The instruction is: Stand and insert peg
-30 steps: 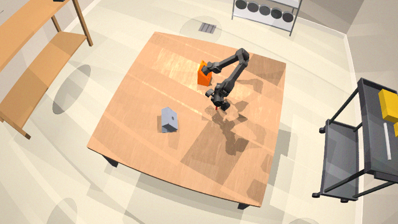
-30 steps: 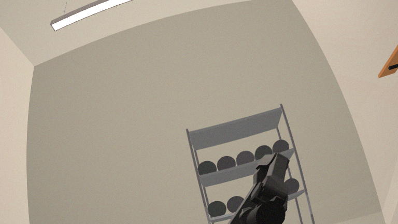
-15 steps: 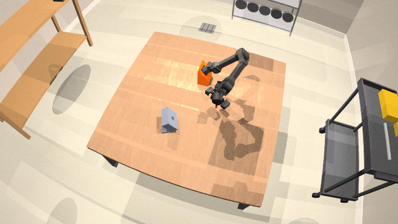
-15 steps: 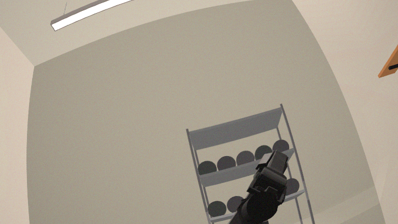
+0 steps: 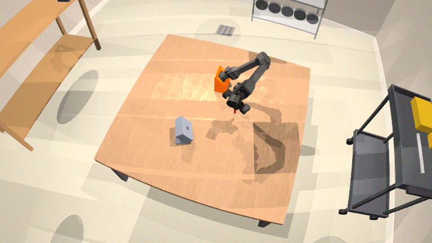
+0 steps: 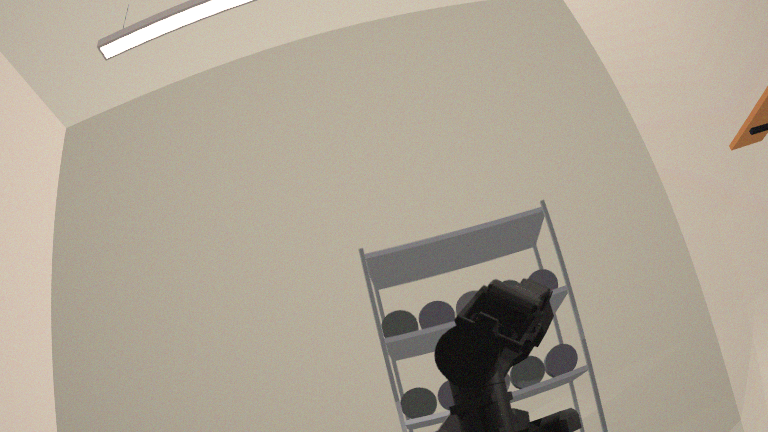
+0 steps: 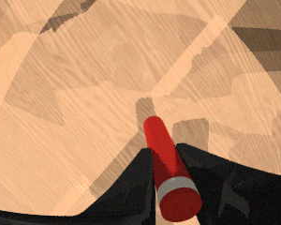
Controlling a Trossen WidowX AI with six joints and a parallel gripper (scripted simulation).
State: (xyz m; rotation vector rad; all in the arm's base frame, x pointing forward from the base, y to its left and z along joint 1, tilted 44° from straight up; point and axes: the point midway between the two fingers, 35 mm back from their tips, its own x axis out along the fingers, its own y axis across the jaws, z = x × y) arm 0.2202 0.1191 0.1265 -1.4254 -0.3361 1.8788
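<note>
My gripper tip is 240 mm short of the grey sloped panel, 250 mm to the left of it and 50 mm above it. Round my gripper tip: red peg 20 mm above.
</note>
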